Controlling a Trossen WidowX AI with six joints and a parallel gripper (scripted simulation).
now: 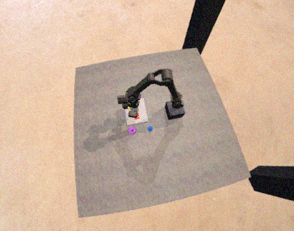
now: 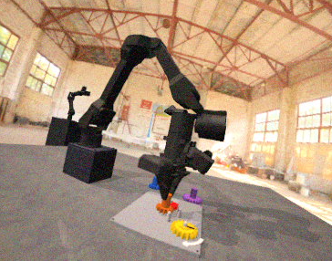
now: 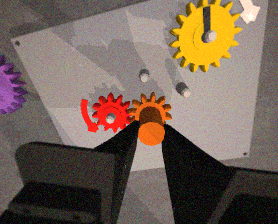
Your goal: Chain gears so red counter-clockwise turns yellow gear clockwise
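The orange gear is 10 mm below my gripper tip. Also, from my gripper tip: red gear (10 mm ahead, 40 mm to the left, 30 mm below); then yellow gear (50 mm ahead, 60 mm to the right, 20 mm below); then red arrow (20 mm ahead, 60 mm to the left, 30 mm below).
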